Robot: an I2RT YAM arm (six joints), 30 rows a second.
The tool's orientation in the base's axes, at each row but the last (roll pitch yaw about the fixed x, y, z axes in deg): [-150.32, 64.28, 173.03]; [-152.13, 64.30, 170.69]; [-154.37, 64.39, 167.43]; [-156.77, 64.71, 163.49]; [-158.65, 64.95, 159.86]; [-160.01, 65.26, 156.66]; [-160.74, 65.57, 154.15]
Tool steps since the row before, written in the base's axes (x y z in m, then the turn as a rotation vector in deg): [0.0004, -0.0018, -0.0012, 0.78, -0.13, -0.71]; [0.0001, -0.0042, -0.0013, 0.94, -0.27, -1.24]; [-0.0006, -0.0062, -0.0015, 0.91, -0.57, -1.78]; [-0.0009, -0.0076, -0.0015, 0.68, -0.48, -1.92]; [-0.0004, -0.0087, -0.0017, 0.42, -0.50, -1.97]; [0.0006, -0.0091, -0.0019, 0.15, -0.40, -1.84]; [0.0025, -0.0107, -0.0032, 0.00, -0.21, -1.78]
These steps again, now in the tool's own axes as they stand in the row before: [0.0008, -0.0010, 0.0018, 0.30, 0.48, 0.90]; [0.0008, -0.0031, 0.0030, 0.70, 0.56, 1.30]; [0.0010, -0.0050, 0.0039, 1.17, 0.40, 1.67]; [0.0008, -0.0062, 0.0046, 1.40, 0.36, 1.51]; [0.0004, -0.0066, 0.0059, 1.54, 0.19, 1.37]; [0.0000, -0.0061, 0.0071, 1.55, 0.07, 1.08]; [0.0001, -0.0055, 0.0100, 1.58, 0.09, 0.84]
